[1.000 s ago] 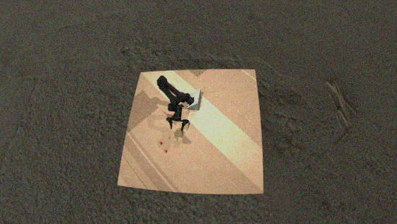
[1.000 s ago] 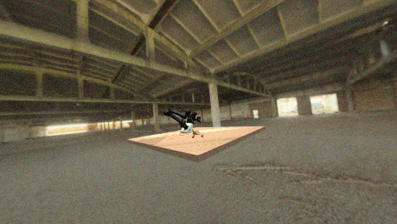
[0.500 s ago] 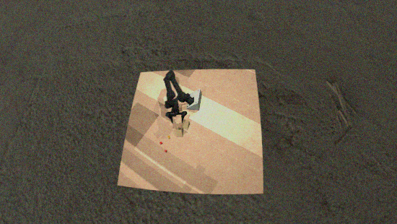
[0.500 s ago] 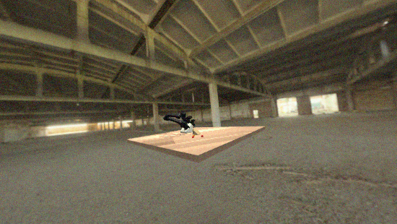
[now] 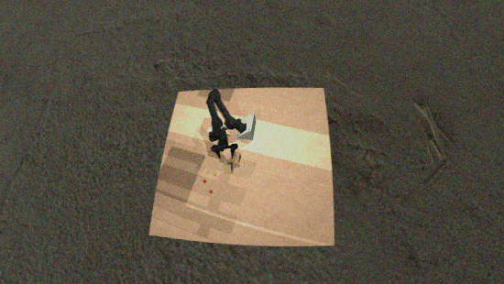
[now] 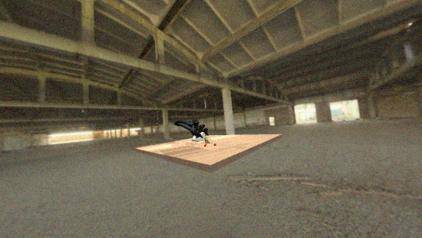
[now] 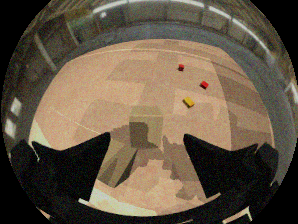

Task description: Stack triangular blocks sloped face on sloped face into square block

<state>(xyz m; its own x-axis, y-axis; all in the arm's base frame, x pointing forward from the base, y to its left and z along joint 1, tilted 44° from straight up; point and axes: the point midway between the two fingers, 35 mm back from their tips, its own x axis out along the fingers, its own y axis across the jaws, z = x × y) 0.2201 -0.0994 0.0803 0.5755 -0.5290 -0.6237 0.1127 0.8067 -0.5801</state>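
My gripper tip is now 4 cm short of the tan triangular block and 4 cm above it.
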